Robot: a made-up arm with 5 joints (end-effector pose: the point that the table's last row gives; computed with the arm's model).
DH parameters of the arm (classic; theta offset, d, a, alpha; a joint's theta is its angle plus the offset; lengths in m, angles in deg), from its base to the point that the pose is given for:
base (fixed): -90 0.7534 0.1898 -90
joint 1: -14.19 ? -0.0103 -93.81
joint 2: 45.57 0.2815 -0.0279 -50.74
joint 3: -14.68 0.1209 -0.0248 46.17
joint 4: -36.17 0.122 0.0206 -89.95
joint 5: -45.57 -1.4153 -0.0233 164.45
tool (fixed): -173.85 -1.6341 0 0
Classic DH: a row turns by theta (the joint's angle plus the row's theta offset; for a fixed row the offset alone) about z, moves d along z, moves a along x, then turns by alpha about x.
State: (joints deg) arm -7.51 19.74 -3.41 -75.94 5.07
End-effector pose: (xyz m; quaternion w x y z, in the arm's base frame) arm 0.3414 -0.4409 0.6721 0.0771 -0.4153 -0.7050 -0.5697
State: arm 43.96 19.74 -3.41 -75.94 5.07
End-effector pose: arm 0.3414 -0.2827 0.5063 0.2497 -0.3406 -0.3877 -0.8193
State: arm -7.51 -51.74 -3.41 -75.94 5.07
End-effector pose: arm 0.4515 -0.1892 0.5641 0.5391 -0.0751 -0.7584 -0.3586
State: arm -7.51 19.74 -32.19 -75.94 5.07
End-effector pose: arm 0.3665 -0.4211 0.6713 0.1544 -0.1898 -0.7248 -0.6441
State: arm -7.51 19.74 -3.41 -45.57 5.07
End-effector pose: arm 0.1757 -0.4872 0.6648 0.0958 0.5512 0.5635 0.6078
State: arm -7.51 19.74 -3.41 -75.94 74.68
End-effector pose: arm -0.0878 -0.1916 0.6056 0.3641 0.0413 0.8096 0.4586
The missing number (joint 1, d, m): 0.2172
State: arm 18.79 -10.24 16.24 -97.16 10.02
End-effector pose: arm 0.4538 -0.2045 0.5993 0.3715 -0.1986 -0.7046 -0.5709
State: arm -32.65 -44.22 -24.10 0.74 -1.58
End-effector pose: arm 0.3133 -0.6450 0.7184 0.1517 -0.5766 -0.6623 -0.4536
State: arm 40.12 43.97 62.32 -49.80 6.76
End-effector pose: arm 0.1281 -0.2628 0.6639 0.0024 0.9525 0.1002 0.2875
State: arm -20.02 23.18 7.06 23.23 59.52
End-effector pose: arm 0.1932 0.0163 0.5668 0.7504 0.5744 0.3207 0.0637
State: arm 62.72 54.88 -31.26 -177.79 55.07
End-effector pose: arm 0.1870 -0.2023 0.6491 0.1784 -0.4853 0.4457 0.7308
